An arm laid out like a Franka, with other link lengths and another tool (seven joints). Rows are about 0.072 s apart.
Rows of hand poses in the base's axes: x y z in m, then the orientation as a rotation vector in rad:
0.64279 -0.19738 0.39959 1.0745 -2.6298 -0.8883
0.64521 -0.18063 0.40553 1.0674 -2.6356 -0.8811
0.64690 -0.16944 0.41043 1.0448 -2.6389 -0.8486
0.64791 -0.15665 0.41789 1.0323 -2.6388 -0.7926
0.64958 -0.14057 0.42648 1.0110 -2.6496 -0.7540
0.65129 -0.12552 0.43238 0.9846 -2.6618 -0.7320
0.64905 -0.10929 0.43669 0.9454 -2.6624 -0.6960
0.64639 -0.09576 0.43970 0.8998 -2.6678 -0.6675
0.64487 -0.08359 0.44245 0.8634 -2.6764 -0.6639
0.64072 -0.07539 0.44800 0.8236 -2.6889 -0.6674
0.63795 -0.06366 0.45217 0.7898 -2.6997 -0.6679
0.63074 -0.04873 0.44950 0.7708 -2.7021 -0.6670
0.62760 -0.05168 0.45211 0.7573 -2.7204 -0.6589
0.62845 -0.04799 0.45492 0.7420 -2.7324 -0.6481
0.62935 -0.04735 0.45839 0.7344 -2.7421 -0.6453
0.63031 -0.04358 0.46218 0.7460 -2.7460 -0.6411
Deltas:
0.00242 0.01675 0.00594 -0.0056 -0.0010 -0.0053
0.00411 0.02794 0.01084 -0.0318 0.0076 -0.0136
0.00512 0.04073 0.01830 -0.0728 0.0132 -0.0124
0.00679 0.05681 0.02689 -0.1021 0.0140 -0.0234
0.00850 0.07186 0.03279 -0.1205 0.0162 -0.0400
0.00626 0.08809 0.03710 -0.1524 0.0328 -0.0561
0.00360 0.10162 0.04011 -0.1795 0.0482 -0.0792
0.00208 0.11379 0.04286 -0.1871 0.0576 -0.1022
-0.00207 0.12199 0.04841 -0.1896 0.0653 -0.1298
-0.00484 0.13372 0.05258 -0.1932 0.0711 -0.1532
-0.01205 0.14865 0.04991 -0.1966 0.0772 -0.1646
-0.01519 0.14570 0.05252 -0.2015 0.0672 -0.1796
-0.01434 0.14939 0.05533 -0.2094 0.0629 -0.1923
-0.01344 0.15003 0.05880 -0.2110 0.0577 -0.2006
-0.01248 0.15380 0.06259 -0.2114 0.0493 -0.1956

